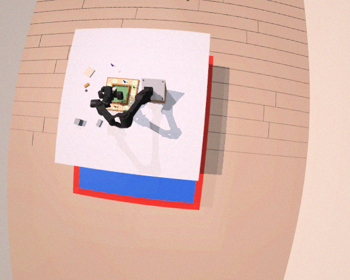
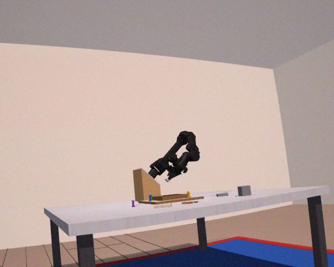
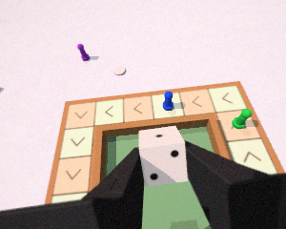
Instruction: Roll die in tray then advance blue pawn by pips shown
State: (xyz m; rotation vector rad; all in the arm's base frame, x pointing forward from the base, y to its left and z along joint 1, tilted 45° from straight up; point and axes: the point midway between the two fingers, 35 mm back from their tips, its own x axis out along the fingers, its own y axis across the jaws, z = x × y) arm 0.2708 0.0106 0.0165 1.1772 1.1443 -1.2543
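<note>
Now: the white die right at my gripper tip. Also, from my gripper tip: orange pawn 110 mm to the left, 100 mm below, 30 mm ahead; then blue pawn 110 mm to the right, 100 mm below, 30 mm behind; then green tray 120 mm below.
</note>
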